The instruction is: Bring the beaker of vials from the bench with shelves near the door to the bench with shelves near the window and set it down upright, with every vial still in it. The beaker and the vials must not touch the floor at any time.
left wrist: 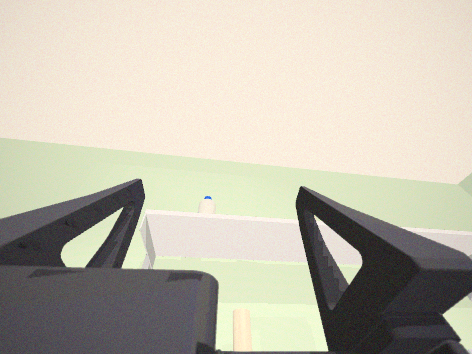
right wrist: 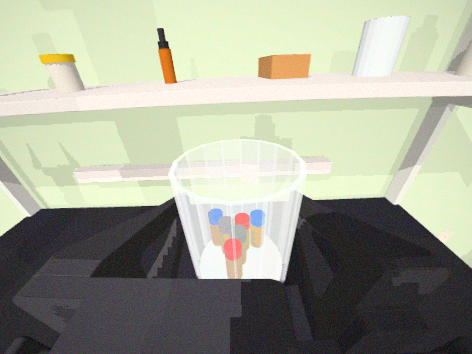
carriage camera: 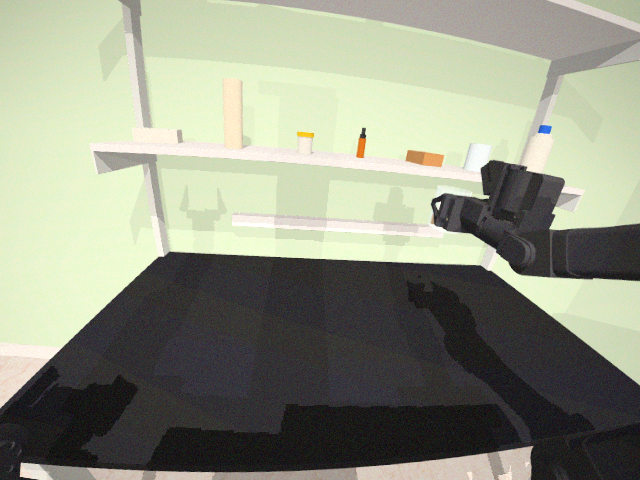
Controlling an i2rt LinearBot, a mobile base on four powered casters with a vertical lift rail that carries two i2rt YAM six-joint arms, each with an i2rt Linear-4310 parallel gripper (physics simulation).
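A clear beaker (right wrist: 186, 220) stands upright between the fingers of my right gripper (right wrist: 238, 197) (carriage camera: 436, 211). In the carriage view the beaker (carriage camera: 454, 191) shows in part behind the fingers, held well above the black bench top (carriage camera: 289, 335). Several vials (right wrist: 233, 249) with blue, red and grey caps are inside the beaker. My right gripper is shut on the beaker. My left gripper (left wrist: 222, 191) is open, with empty fingers pointed up toward the ceiling and wall, away from the beaker.
A white shelf (carriage camera: 268, 155) (right wrist: 215, 95) spans the wall above the bench, carrying a tall tan cylinder (carriage camera: 232, 113), a yellow-lidded jar (carriage camera: 305, 143), an orange bottle (carriage camera: 361, 147), an orange box (carriage camera: 423, 158), a white cylinder (carriage camera: 477, 157) and a blue-capped bottle (carriage camera: 537, 150). A rail (carriage camera: 330, 224) runs below.
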